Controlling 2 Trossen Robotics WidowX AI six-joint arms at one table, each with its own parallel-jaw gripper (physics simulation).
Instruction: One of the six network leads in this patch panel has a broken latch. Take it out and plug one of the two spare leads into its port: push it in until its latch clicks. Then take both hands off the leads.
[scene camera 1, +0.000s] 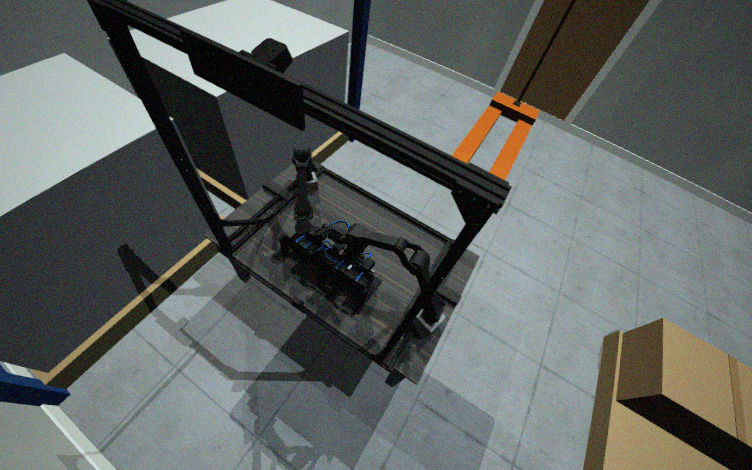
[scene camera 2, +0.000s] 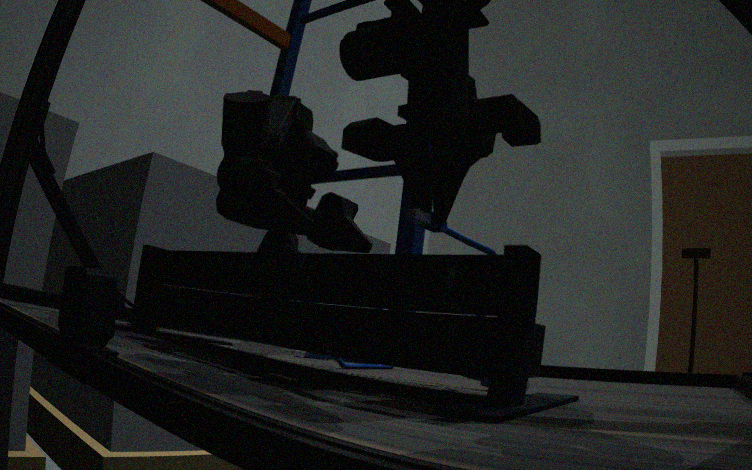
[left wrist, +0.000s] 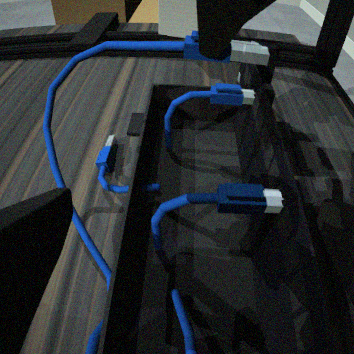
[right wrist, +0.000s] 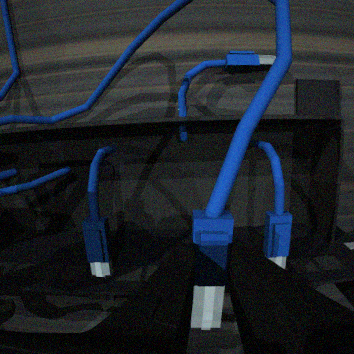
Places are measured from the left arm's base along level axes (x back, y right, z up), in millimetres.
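Pixels of known places: left gripper, fingertip midpoint: (scene camera 1: 335, 252) (scene camera 2: 344, 240) (left wrist: 200, 206); right gripper, fingertip midpoint: (scene camera 1: 352, 263) (scene camera 2: 432, 224) (left wrist: 208, 49) (right wrist: 209, 250); right arm's base, origin of the base link: (scene camera 1: 430, 316).
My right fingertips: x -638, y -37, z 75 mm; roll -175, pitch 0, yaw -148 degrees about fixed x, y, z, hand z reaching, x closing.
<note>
For each thing: its top centre in the pictures, then the offset to it from my right fingertips. "spot": a spot on its surface instead.
- dark patch panel, middle of its top: (left wrist: 270, 297) (scene camera 2: 304, 257) (scene camera 1: 327, 257) dz -35, dx +87, dy +90 mm
- blue network lead, surface spot: (right wrist: 213, 228) (left wrist: 190, 39) spot: dz +5, dx +6, dy -9 mm
- lead's grey plug, surface spot: (right wrist: 208, 305) (left wrist: 244, 41) (scene camera 2: 420, 210) spot: dz +7, dx -11, dy +17 mm
- spare blue lead, surface spot: (right wrist: 244, 58) (left wrist: 103, 152) spot: dz -128, dx +18, dy -98 mm
- held lead's long cable, surface spot: (left wrist: 52, 140) spot: dz -72, dx +68, dy -89 mm
- blue cable, surface spot: (scene camera 2: 365, 365) spot: dz -139, dx +213, dy -28 mm
The dark patch panel (scene camera 1: 339, 282) (scene camera 2: 351, 298) (left wrist: 137, 197) stands on the wooden table. My right gripper (scene camera 2: 432, 215) (left wrist: 208, 49) (right wrist: 209, 250) is shut on a blue network lead (left wrist: 189, 49) (right wrist: 213, 228). It holds the lead's grey plug (left wrist: 249, 53) (right wrist: 208, 305) (scene camera 2: 424, 218) a little above the panel's top edge. Two neighbouring blue leads (left wrist: 228, 94) (left wrist: 246, 197) (right wrist: 95, 242) (right wrist: 278, 233) sit in the panel. A spare blue lead (left wrist: 106, 156) (right wrist: 244, 58) lies on the table beside the panel. My left gripper (scene camera 2: 334, 221) is open and empty, over the panel to the left of the right gripper; one finger (left wrist: 31, 246) shows in its wrist view.
A black frame (scene camera 1: 402, 149) of posts and beams surrounds the table. The held lead's long cable (left wrist: 53, 140) loops across the wood. Another blue cable (scene camera 2: 365, 365) lies on the table in front of the panel.
</note>
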